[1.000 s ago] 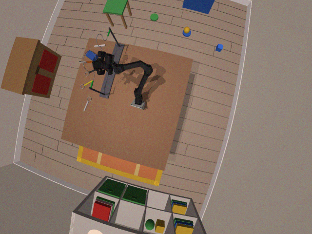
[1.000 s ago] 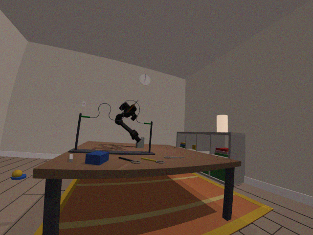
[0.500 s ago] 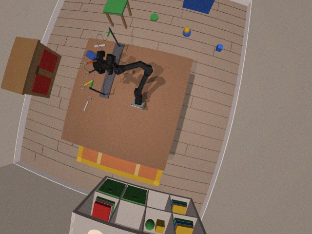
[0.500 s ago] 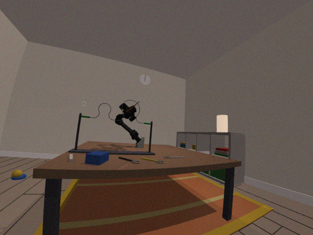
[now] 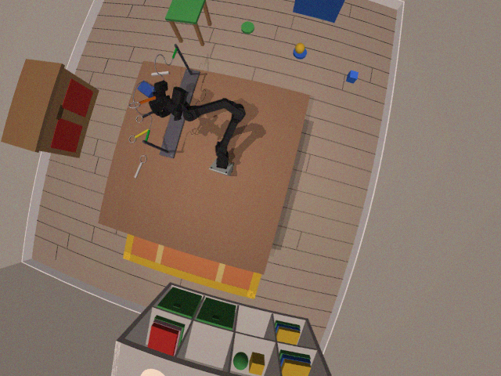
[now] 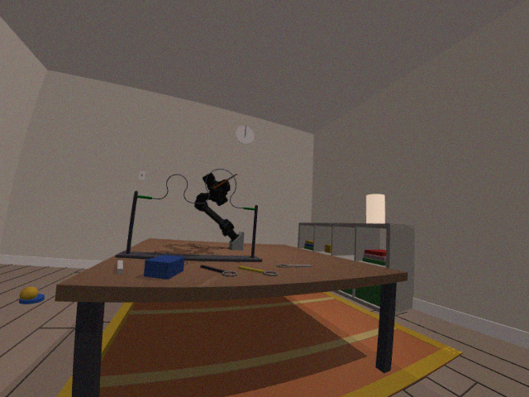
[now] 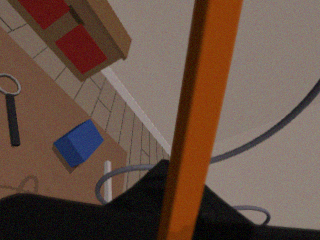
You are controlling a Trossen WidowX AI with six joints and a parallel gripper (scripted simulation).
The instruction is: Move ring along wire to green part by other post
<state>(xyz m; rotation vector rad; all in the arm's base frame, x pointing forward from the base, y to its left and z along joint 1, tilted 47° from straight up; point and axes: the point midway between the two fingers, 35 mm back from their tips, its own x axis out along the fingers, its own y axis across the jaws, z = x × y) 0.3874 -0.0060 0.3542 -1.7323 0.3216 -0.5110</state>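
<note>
Now: the ring with orange handle 80 mm to the left of my gripper tip and 50 mm above it. The rest, counted from my gripper tip: black-handled ring: 350 mm below, 280 mm ahead, 20 mm to the left; then yellow-handled ring: 350 mm below, 300 mm ahead, 180 mm to the left; then blue box: 330 mm below, 290 mm ahead, 170 mm to the right.
</note>
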